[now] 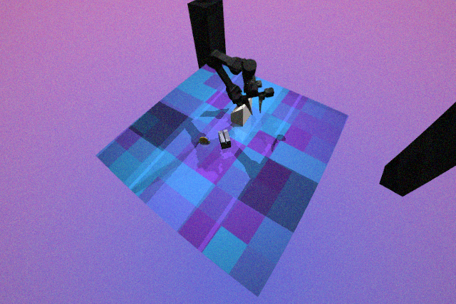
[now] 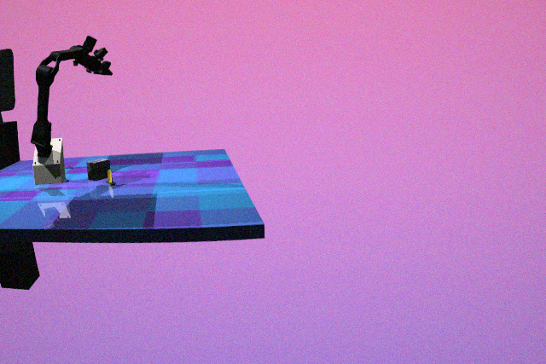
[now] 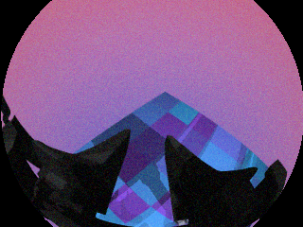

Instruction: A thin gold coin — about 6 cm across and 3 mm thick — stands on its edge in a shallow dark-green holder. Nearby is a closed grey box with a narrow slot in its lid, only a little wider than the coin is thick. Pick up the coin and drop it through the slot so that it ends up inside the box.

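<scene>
The gold coin lies 41 cm below my gripper tip, 34 cm to the right of it and 6 cm ahead of it.
</scene>
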